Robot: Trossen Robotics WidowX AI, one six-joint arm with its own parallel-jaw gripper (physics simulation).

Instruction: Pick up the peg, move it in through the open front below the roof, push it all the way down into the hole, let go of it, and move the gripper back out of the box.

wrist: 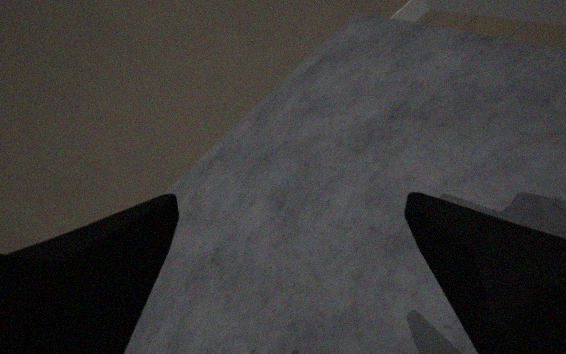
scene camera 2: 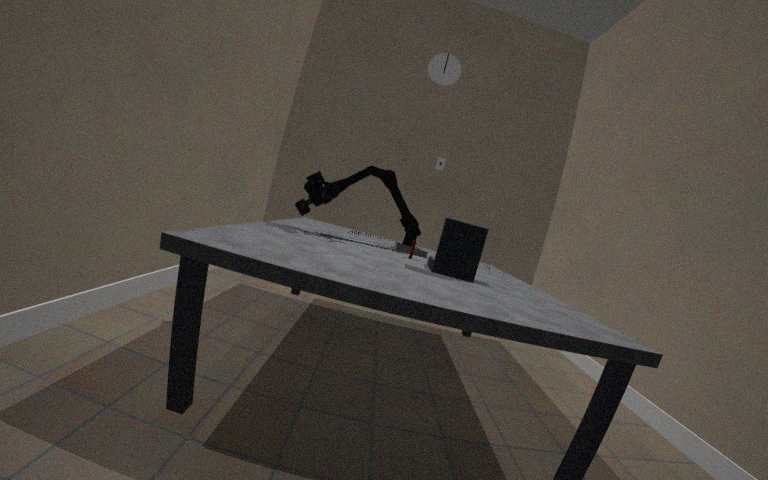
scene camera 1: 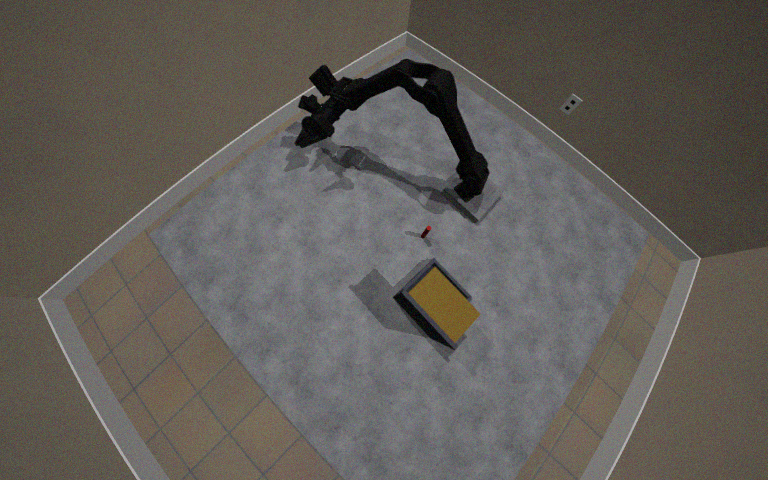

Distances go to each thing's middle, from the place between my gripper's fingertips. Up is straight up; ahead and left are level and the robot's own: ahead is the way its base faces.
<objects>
Now: hand 60 mm past the dark box [scene camera 1: 416,312], 590 mm to the right of it and 30 mm above it. The rest, counted from my hand: yellow roof [scene camera 1: 454,314] (30 mm behind, 590 mm to the left, 70 mm above).
</objects>
